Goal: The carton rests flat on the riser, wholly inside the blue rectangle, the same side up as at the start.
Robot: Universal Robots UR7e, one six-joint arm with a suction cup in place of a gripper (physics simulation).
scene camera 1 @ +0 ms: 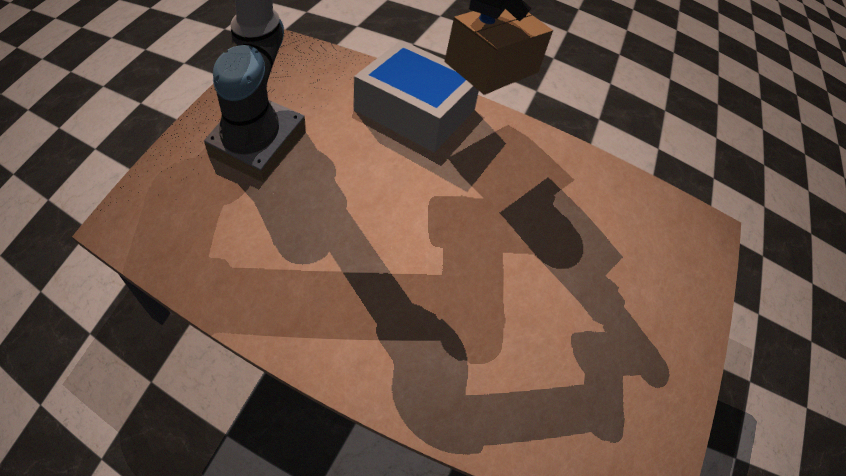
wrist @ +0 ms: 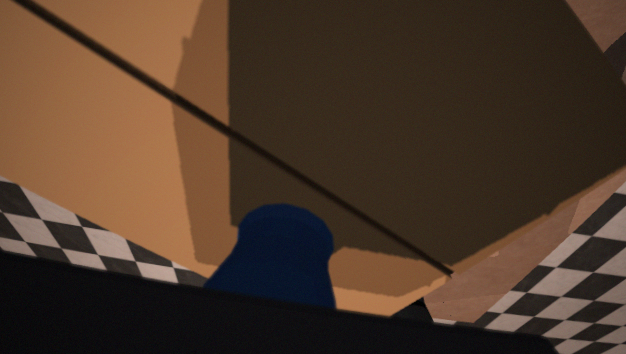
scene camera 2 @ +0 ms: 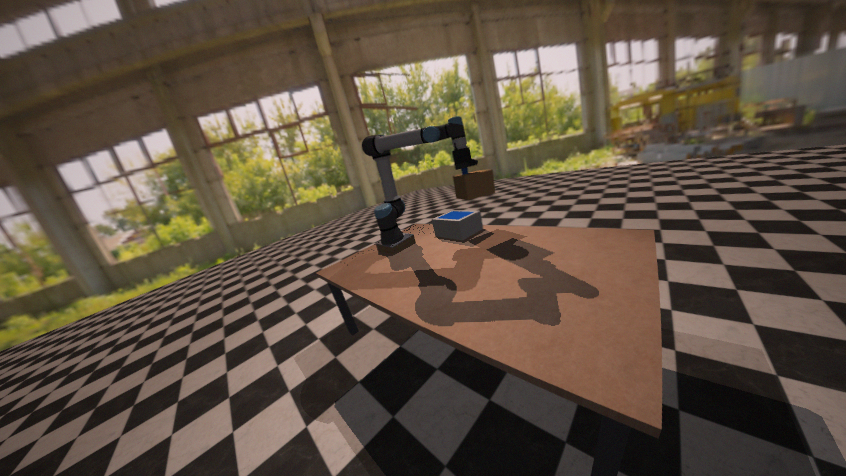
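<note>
A brown carton hangs in the air from my blue suction cup, which is attached to its top face, away from the middle. The carton is held above the height of the riser. The grey riser stands on the table and has a blue rectangle on its top. In the scene camera 1 view the carton shows to the right of the riser and overlaps its right corner. In the wrist view the carton's top fills much of the picture, with a dark seam line across it.
The arm's base is fixed on the brown table, left of the riser. Shadows of the arm and carton lie across the table. A checkered floor surrounds the table. The table's far edge runs close behind the riser.
</note>
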